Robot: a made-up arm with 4 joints.
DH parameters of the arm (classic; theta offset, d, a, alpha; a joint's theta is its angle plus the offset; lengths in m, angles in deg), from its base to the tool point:
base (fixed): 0 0.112 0 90
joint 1: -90 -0.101 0.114 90
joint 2: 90 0.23 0.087 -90
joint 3: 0 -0.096 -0.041 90
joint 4: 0 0.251 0.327 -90
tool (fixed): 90 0.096 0 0
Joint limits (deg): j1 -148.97..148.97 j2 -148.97..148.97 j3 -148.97..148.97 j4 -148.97..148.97
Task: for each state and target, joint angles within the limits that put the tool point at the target. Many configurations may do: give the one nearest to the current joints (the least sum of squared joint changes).
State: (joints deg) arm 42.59 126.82 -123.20 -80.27
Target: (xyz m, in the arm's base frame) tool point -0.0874 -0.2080 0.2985
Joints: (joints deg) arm 15.18 145.30 -134.74 -103.68
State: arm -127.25 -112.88 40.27 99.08
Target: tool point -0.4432 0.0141 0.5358
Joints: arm -95.88 -116.69 58.42 69.65
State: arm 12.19 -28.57 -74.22 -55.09
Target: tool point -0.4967 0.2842 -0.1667
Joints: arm 14.08 -32.08 -84.88 -21.65
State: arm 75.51 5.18 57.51 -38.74
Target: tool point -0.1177 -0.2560 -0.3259
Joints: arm 85.03 31.67 6.48 -3.98
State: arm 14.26 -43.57 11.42 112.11
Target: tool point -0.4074 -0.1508 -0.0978
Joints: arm 37.52 -11.81 30.07 67.97
